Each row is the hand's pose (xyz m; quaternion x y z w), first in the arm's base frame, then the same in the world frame.
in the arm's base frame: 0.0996 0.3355 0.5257 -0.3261 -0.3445 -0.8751 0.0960
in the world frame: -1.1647 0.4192 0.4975 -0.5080 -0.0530 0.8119 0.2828
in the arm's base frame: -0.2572 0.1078 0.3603 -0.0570 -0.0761 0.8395 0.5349
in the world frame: -0.8297 0.4643 0.1938 -0.5631 -0.6945 0.2623 0.3630
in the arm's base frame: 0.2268 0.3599 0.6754 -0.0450 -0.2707 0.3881 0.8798
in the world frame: -1.3492 0.3574 0.5341 -0.1304 -0.9426 -0.0663 0.3001
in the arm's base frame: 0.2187 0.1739 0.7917 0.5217 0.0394 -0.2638 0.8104
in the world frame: -1.3974 0.2151 0.3741 0.7076 -0.6429 0.1617 0.2446
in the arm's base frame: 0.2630 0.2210 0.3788 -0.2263 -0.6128 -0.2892 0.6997
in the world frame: -1.0563 0.2300 0.6151 -0.2138 0.7473 0.6163 0.1264
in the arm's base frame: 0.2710 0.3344 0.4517 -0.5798 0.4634 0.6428 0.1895
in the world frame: -1.1567 0.3130 0.6508 -0.6736 -0.0049 -0.0446 0.7377
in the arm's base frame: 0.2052 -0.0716 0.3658 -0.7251 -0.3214 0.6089 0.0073
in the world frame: -0.9413 0.0367 0.4188 -0.9021 -0.2168 -0.3693 0.0530
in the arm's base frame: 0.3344 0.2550 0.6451 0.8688 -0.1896 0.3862 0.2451
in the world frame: -1.3288 0.2088 0.5657 -0.1617 0.5460 -0.7947 0.2103
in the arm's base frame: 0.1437 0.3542 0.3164 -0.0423 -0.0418 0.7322 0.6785
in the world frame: -0.9977 0.4093 0.6321 -0.4234 -0.7646 0.2061 0.4400
